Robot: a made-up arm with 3 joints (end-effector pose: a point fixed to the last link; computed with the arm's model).
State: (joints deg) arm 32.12 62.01 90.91
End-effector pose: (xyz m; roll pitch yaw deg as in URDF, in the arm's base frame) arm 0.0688 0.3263 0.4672 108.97 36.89 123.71
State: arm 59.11 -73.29 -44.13
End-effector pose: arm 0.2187 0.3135 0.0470 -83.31 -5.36 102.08
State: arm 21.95 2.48 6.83
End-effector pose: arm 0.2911 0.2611 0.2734 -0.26 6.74 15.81
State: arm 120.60 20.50 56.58
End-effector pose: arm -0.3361 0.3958 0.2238 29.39 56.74 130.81
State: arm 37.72 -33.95 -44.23
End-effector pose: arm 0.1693 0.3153 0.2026 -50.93 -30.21 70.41
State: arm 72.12 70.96 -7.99
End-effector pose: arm 0.1601 0.4553 0.6406 67.01 0.38 63.56
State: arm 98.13 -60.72 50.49
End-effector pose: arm 0.2081 0.5334 0.0077 -63.44 11.19 47.71
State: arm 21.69 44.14 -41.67
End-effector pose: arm 0.2544 0.1583 0.6236 44.34 -32.01 -5.12
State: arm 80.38 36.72 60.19
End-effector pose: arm -0.1213 0.4687 0.3193 58.85 53.31 115.91
